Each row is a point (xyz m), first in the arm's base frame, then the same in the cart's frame.
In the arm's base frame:
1: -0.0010 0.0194 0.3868
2: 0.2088 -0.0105 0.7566
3: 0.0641 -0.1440 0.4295
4: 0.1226 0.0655 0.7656
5: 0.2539 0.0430 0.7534
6: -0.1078 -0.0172 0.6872
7: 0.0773 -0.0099 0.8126
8: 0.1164 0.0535 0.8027
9: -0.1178 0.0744 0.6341
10: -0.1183 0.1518 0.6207
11: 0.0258 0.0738 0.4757
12: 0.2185 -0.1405 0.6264
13: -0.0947 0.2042 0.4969
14: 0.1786 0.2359 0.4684
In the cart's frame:
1: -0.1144 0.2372 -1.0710
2: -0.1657 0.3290 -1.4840
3: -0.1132 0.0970 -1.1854
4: -0.1060 0.4126 -1.4316
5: -0.2218 0.3709 -1.4839
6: 0.0959 0.3353 -1.2926
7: -0.0284 0.3681 -1.4756
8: -0.0843 0.4170 -1.4642
9: 0.0614 0.3991 -1.2149
10: 0.0360 0.4644 -1.1793
11: -0.1224 0.3183 -1.1412
12: -0.1841 0.1582 -1.4175
13: -0.0426 0.4605 -1.0678
14: -0.3062 0.4440 -1.1497

